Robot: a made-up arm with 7 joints.
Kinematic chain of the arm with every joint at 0, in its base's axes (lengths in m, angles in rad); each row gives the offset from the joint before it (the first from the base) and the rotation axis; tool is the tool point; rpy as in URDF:
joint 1: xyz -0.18 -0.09 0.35 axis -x
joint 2: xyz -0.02 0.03 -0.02 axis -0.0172 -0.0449 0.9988
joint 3: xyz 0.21 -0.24 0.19 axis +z
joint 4: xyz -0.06 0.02 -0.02 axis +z
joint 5: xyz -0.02 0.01 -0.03 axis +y
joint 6: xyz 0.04 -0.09 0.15 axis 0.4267 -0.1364 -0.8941
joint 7: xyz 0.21 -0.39 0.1 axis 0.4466 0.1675 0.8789
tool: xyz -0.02 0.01 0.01 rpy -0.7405 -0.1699 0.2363
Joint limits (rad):
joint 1: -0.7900..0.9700
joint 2: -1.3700..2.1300
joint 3: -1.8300..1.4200
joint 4: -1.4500..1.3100
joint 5: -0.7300..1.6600
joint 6: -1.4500..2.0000
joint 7: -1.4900..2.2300
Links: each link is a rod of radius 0.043 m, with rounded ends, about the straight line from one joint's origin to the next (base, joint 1, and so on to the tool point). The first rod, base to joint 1, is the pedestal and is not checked.
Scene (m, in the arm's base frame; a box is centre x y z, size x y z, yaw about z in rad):
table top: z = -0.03
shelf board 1: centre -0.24 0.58 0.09 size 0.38 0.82 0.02 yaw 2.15
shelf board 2: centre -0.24 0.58 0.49 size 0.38 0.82 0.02 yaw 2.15
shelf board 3: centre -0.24 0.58 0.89 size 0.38 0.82 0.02 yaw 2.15
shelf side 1: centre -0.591 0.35 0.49 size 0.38 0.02 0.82 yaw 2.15
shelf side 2: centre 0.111 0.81 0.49 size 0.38 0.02 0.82 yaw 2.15
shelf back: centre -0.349 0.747 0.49 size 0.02 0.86 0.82 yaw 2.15
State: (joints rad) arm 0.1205 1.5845 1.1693 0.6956 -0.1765 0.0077 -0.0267
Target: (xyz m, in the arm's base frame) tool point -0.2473 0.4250 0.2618
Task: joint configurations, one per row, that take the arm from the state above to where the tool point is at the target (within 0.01 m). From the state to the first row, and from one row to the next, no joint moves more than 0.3 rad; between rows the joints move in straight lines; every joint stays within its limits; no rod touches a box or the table.
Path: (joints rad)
1: 0.0575 1.3316 1.2239 0.7408 -0.0603 -0.0098 -0.0510
2: -0.0054 1.0787 1.2785 0.7860 0.0559 -0.0274 -0.0753
3: -0.0684 0.8258 1.3331 0.8312 0.1721 -0.0449 -0.0996
4: -0.1313 0.5729 1.3878 0.8764 0.2883 -0.0624 -0.1239
5: 0.0752 0.4980 1.3985 0.8704 0.4601 -0.1601 -0.1398
6: 0.2818 0.4232 1.4093 0.8645 0.6319 -0.2577 -0.1558
7: 0.4884 0.3483 1.4200 0.8586 0.8037 -0.3553 -0.1718
8: 0.5489 0.6026 1.3773 0.8396 0.6859 -0.2799 -0.1426
9: 0.6095 0.8570 1.3346 0.8206 0.5680 -0.2044 -0.1133
10: 0.6700 1.1113 1.2919 0.8017 0.4502 -0.1289 -0.0841

